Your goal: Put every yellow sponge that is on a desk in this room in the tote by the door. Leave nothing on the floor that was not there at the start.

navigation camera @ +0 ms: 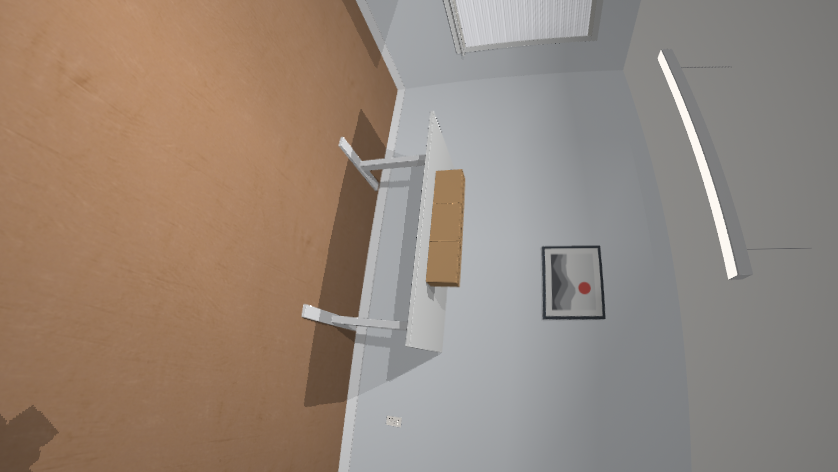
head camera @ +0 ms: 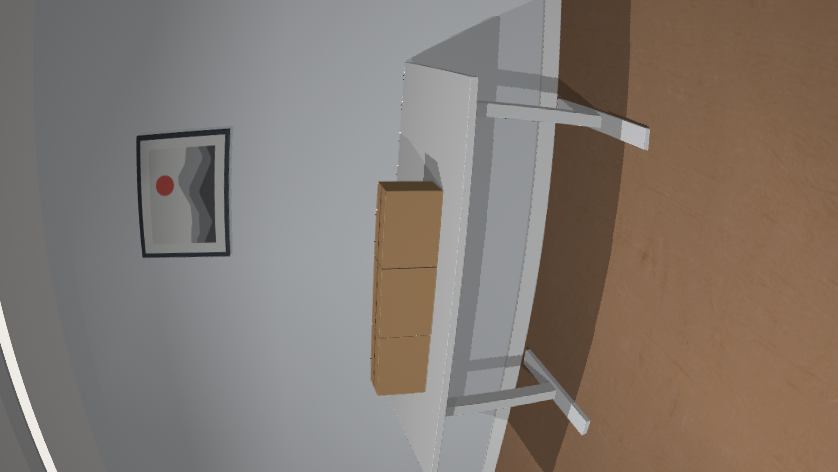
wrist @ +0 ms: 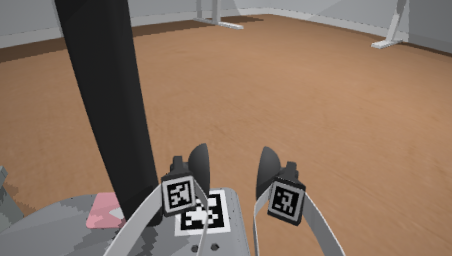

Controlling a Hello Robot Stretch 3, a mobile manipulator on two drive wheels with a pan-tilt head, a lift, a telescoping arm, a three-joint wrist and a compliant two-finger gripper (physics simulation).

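Places are measured from the robot's base along level axes (x ahead, y left, z up), in metres.
Pixels of known places: gripper, fingertip midpoint: (wrist: 234, 163).
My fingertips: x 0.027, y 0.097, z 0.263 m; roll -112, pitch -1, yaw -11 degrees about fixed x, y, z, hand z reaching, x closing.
Note:
Behind a point stands the place of what it marks.
A white desk (head camera: 436, 111) @[x 1.311, y -1.437, z 0.720 m] (navigation camera: 426, 331) @[x 1.270, y -1.451, z 0.721 m] stands against the grey wall in the head and navigation views, which are both turned sideways. A row of three brown boxes (head camera: 408, 301) @[x 1.734, y -0.989, z 0.808 m] (navigation camera: 446, 222) @[x 1.738, y -0.987, z 0.818 m] stands on its top and hides part of the desk behind it. No yellow sponge and no tote shows in the three views. My gripper (wrist: 234, 163) @[x 0.027, y 0.097, z 0.263 m] is open in the wrist view, its two fingers apart with nothing between them. It hangs over the edge of my base, away from the desk.
A framed picture (head camera: 184, 193) @[x 1.899, y -1.616, z 1.637 m] (navigation camera: 572, 282) @[x 1.901, y -1.614, z 1.646 m] hangs above the desk. A window (navigation camera: 524, 23) @[x 3.393, y 0.105, z 1.429 m] is on the adjoining wall. White desk legs (wrist: 216, 12) @[x 0.218, y 2.434, z 0.119 m] (wrist: 395, 30) @[x 1.764, y 1.799, z 0.129 m] stand far off in the wrist view. A black mast (wrist: 107, 100) @[x -0.065, y 0.116, z 0.313 m] rises from my grey base (wrist: 155, 242) @[x -0.051, y 0.094, z 0.160 m].

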